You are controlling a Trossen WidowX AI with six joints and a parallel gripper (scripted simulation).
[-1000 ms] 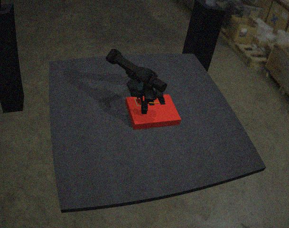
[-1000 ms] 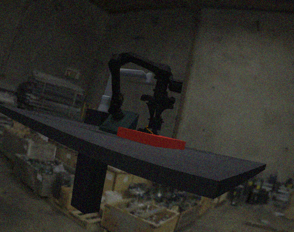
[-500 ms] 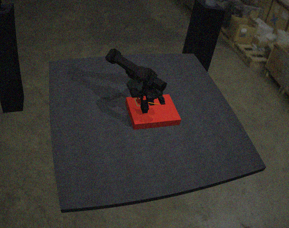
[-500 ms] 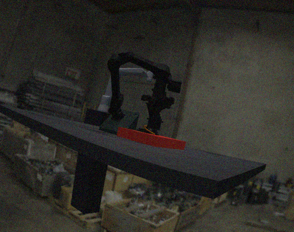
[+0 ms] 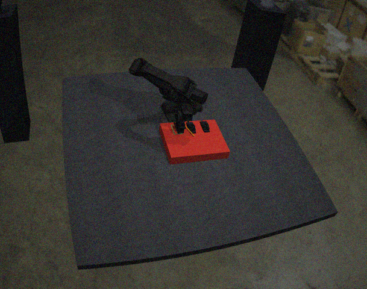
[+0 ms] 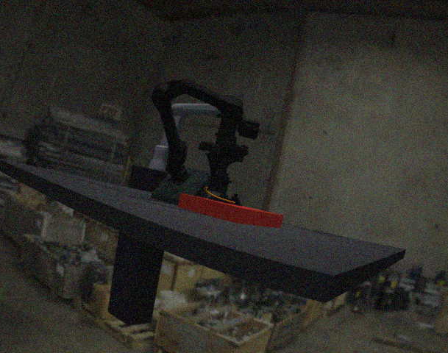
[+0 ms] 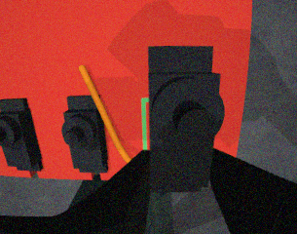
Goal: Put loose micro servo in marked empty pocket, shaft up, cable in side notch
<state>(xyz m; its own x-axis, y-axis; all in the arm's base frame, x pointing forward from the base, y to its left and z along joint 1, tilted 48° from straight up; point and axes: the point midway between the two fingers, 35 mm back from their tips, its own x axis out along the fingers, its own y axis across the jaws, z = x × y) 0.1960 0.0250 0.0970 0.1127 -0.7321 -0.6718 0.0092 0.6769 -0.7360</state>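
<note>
My gripper tip is now 9 cm short of the red deck, 7 cm to the right of it and 10 cm above it.
</note>
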